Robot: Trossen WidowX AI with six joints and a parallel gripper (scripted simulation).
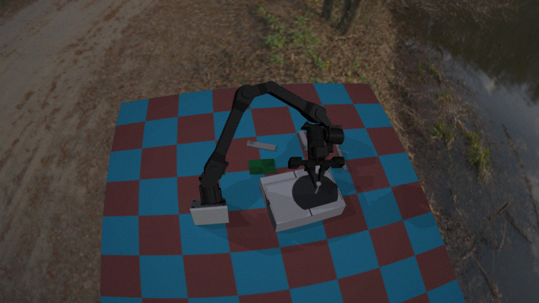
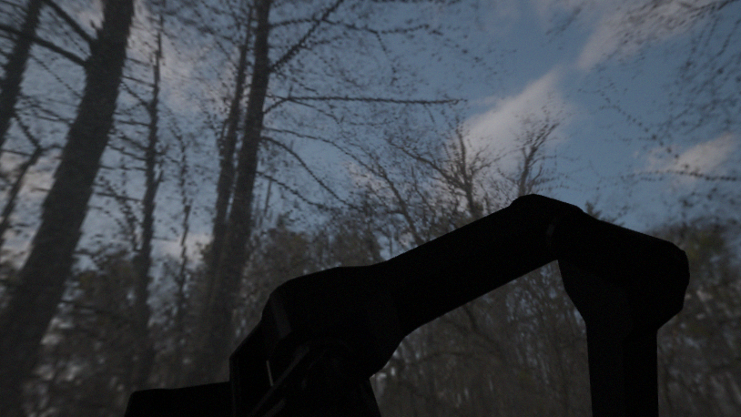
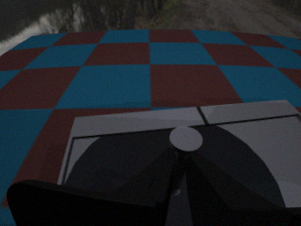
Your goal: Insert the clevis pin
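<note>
Right now the steel clevis pin is 1 cm to the left of my gripper tip and 1 cm below it. The rest, counted from my gripper tip: steel tray (5 cm below, 4 cm behind, 1 cm to the left); flat green piece (17 cm to the left, 16 cm behind, 9 cm below); dark round disc (3 cm below, 1 cm to the left).
</note>
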